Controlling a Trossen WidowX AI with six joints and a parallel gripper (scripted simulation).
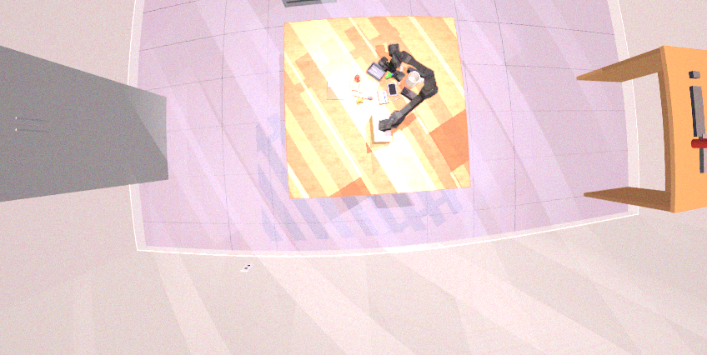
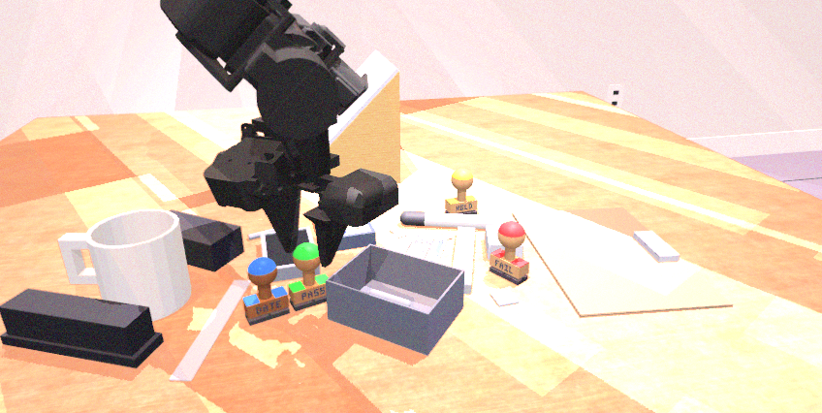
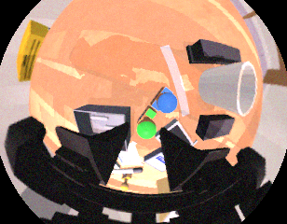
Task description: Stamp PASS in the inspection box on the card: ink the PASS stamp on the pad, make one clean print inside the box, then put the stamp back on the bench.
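My gripper tip is now 30 mm above the green-knobbed pass stamp. Round my gripper tip: grey box (30 mm ahead, 90 mm to the left, 40 mm below); blue date stamp (20 mm ahead, 40 mm to the right, 30 mm below); ink pad (90 mm behind, 30 mm to the right, 50 mm below).
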